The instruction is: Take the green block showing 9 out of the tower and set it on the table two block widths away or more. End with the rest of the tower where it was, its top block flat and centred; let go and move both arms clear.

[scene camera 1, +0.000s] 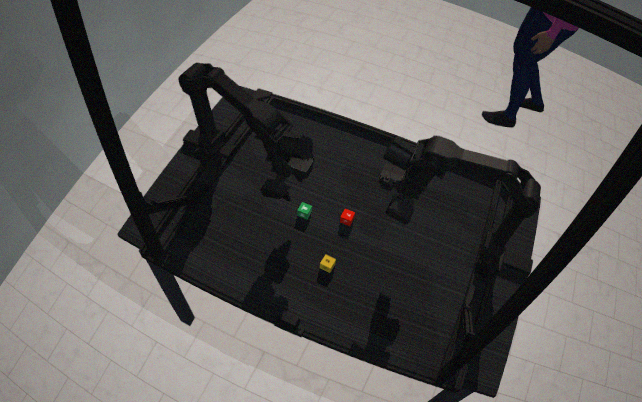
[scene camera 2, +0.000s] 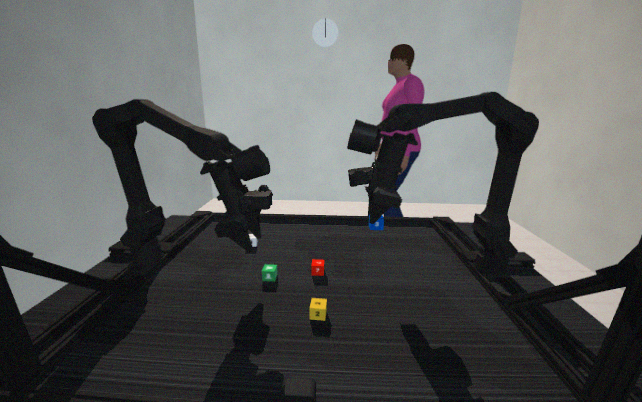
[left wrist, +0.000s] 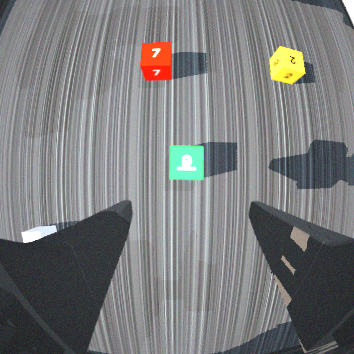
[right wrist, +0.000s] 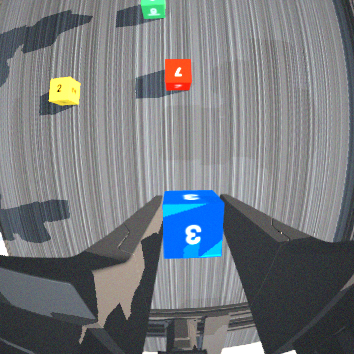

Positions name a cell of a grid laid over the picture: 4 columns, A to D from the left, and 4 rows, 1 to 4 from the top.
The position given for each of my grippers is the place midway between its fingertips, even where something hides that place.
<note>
I see my left gripper (scene camera 2: B3), my right gripper (scene camera 2: C3), a yellow block showing 2 (left wrist: D1), a red block showing 7 (left wrist: B1) and a blue block showing 3 (right wrist: C3).
The yellow block showing 2 shows as well in the right wrist view (right wrist: A2). My left gripper shows as well in the left wrist view (left wrist: C3). My right gripper is seen too in the right wrist view (right wrist: C3). Scene camera 1 misses the blue block showing 3, which is hidden by my right gripper. The left wrist view does not show the blue block showing 3: it is out of frame.
</note>
